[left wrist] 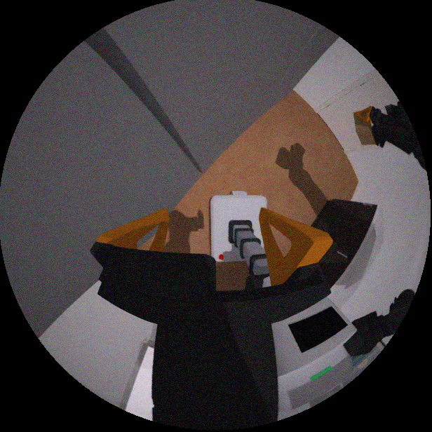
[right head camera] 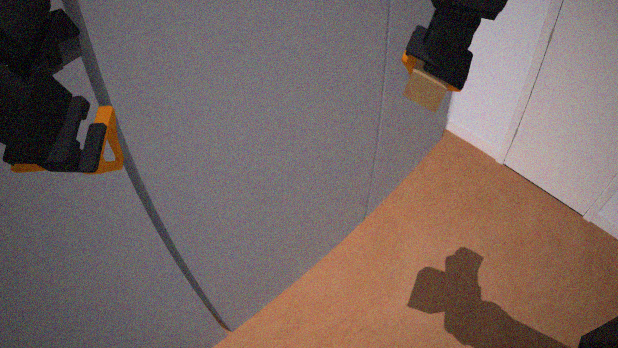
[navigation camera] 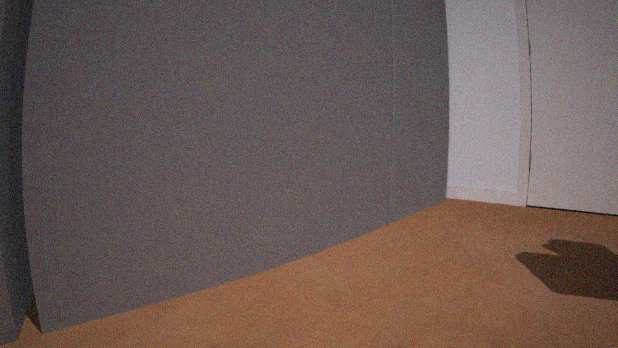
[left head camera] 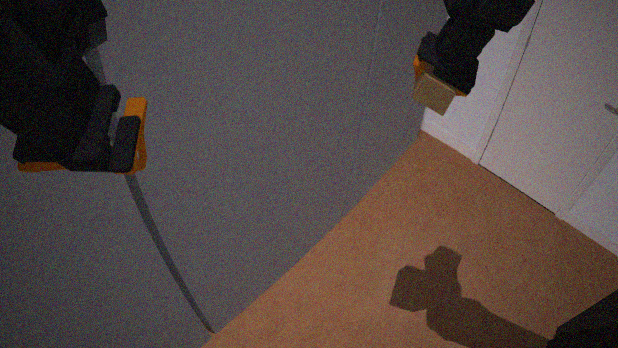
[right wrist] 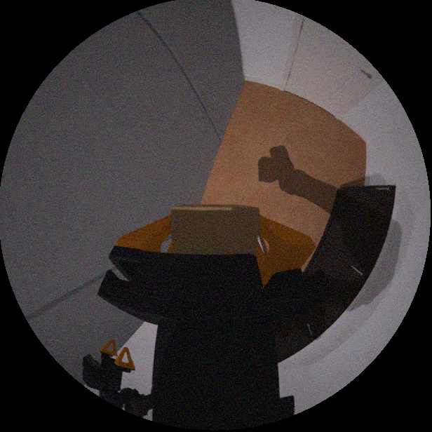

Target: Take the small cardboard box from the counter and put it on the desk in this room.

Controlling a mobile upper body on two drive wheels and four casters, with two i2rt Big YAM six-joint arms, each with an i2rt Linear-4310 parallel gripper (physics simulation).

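Places are measured from the left arm's base along level axes (x right, y down, z ahead), in metres.
Pixels of known places: left gripper, fingertip midpoint: (right head camera: 92, 163) (left head camera: 108, 162).
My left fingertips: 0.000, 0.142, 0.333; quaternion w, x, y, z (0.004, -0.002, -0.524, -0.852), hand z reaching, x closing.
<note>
Behind a point stands the place of what it marks, as x, y, z.
The small tan cardboard box (left head camera: 434, 96) @[0.426, 0.184, 0.534] (right head camera: 425, 91) @[0.426, 0.182, 0.534] (left wrist: 366, 135) (right wrist: 215, 232) is held off the floor between the fingers of my right gripper (left head camera: 441, 81) @[0.453, 0.204, 0.610] (right head camera: 431, 75) @[0.453, 0.204, 0.610], which is shut on it. My left gripper (left wrist: 213, 212) is open, with its orange fingers spread wide and no object between them; it also shows at the left of both head views. The counter's dark cabinet front (left wrist: 345, 242) (right wrist: 367, 225) shows at the right of both wrist views. The desk does not show in these views.
A large grey upright surface (left head camera: 250, 125) @[0.112, 0.463, 0.798] (right head camera: 250, 125) @[0.098, 0.449, 0.783] (navigation camera: 225, 150) @[0.072, 1.170, 0.754] fills much of the views, close in front and to the left. A vertical edge shows at the far left of the navigation view. A pale door (left head camera: 560, 110) @[1.871, 0.686, 1.423] (right head camera: 575, 110) @[1.829, 0.743, 1.462] (navigation camera: 575, 110) @[1.777, 0.807, 1.509] stands at the right, beyond the brown floor (navigation camera: 400, 280) @[0.403, 1.410, 0.789].
</note>
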